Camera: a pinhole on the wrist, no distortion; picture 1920 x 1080 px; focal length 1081.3 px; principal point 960.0 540.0 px. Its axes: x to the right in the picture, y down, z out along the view. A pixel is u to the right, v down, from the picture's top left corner.
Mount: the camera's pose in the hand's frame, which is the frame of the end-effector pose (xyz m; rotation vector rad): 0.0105 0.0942 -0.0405 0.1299 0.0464 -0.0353
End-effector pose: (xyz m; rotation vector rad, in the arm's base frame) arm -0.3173 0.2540 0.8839 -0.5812 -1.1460 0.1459
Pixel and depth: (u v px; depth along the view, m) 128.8 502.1 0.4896
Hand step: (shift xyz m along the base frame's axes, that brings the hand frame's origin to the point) -0.5497 0.0502 -0.1632
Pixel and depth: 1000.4 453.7 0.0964
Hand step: -0.0269 0.0889 -0.0073
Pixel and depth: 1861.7 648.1 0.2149
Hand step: -0.0492 0.2082 0.1687
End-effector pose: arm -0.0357 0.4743 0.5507 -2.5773 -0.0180 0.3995
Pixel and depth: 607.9 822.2 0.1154
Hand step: -0.0497 -0.0570 -0.1148
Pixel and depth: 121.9 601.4 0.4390
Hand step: -0.4182 0.1167 -0.2892
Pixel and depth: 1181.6 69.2 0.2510
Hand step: 0.0142 0.1438 -0.1513
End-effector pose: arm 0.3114 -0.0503 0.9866 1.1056 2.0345 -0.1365
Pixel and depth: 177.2 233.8 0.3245
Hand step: 0.2072 -0.2823 -0.0505
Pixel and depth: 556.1 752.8 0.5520
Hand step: 0.4674 -0.2576 -0.2069
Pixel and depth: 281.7 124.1 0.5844
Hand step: 0.2712 -0.5711 -0.1731
